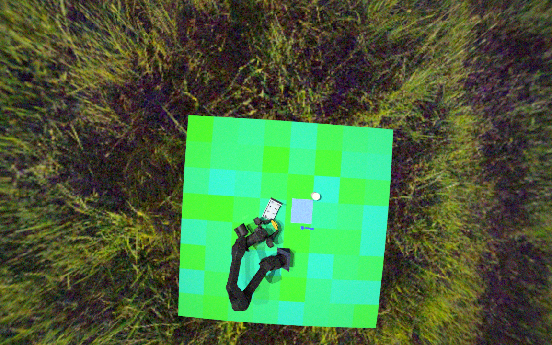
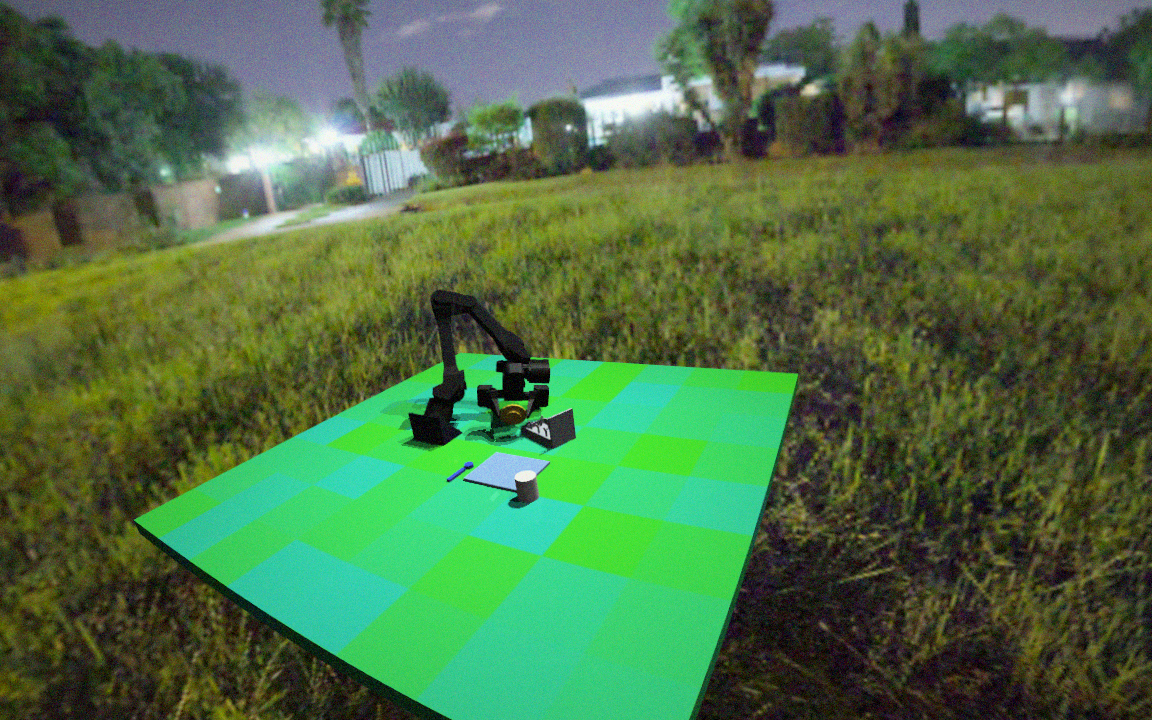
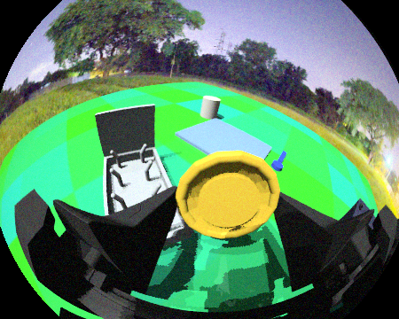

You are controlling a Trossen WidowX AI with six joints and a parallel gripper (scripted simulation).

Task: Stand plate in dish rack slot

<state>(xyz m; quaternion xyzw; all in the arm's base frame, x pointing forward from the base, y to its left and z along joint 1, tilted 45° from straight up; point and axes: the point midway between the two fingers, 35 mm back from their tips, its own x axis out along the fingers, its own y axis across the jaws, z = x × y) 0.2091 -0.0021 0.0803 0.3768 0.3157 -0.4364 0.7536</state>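
Now: gripper tip 8 cm short of the grey dish rack, 3 cm above it and 2 cm to the right of it. Also, from my gripper tip: blue spoon (18 cm to the right, 5 cm below, 5 cm behind); pale blue mat (16 cm to the right, 6 cm ahead, 5 cm below); yellow plate (1 cm to the left).
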